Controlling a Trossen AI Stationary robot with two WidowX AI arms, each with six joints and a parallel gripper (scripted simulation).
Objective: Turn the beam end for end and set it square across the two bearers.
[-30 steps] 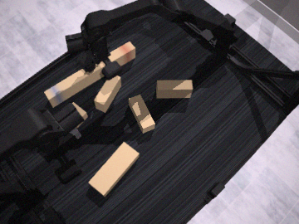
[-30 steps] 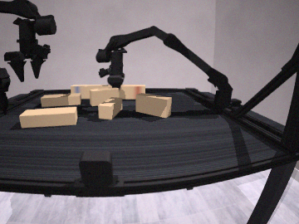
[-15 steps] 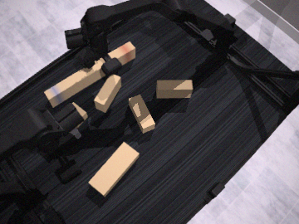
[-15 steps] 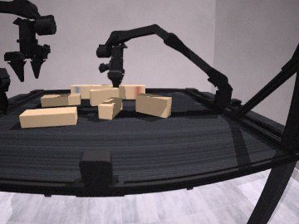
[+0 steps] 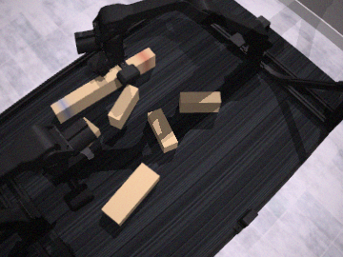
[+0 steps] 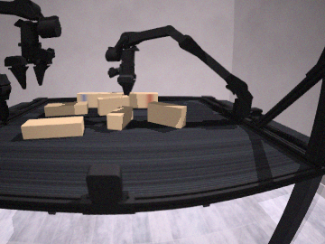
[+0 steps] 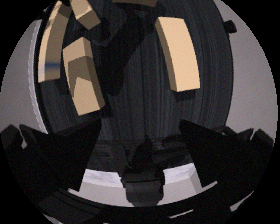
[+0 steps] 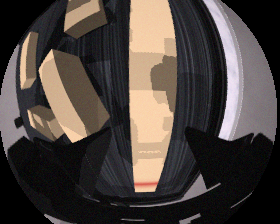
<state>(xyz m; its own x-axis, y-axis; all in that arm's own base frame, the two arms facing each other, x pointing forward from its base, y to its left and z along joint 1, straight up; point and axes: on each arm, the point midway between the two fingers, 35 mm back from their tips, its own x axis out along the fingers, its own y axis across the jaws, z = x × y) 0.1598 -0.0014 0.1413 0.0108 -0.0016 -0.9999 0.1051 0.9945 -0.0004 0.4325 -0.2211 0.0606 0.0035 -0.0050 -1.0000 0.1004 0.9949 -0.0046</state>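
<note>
Now: left hand 23 cm short of the beam, 27 cm to the left of it and 13 cm above it.
</note>
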